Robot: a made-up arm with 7 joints.
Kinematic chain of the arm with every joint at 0, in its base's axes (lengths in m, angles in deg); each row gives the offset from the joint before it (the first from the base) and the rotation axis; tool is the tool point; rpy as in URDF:
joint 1: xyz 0 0 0.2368 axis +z
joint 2: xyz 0 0 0 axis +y
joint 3: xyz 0 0 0.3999 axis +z
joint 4: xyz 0.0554 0 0 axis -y
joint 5: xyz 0.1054 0 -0.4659 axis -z
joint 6: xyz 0 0 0 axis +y
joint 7: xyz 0.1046 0 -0.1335 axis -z
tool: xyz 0 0 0 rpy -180 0 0
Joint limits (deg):
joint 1: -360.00..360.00
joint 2: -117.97..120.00
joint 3: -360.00..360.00
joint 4: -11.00..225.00
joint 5: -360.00..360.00
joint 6: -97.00..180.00
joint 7: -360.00..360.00
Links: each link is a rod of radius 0.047 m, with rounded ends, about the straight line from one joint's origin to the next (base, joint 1, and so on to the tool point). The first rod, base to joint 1, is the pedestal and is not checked.
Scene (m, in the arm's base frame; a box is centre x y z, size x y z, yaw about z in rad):
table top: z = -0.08
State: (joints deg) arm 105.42 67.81 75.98 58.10 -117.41 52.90 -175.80
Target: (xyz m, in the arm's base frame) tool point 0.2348 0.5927 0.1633
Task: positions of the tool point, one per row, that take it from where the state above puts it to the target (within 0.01 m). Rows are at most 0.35 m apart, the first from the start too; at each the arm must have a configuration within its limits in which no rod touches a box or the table.
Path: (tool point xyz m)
1: -0.5682 0.3081 0.0529
2: -0.3588 0.5204 0.0369
3: -0.0690 0.6291 0.0764
4: 0.2348 0.5927 0.1633

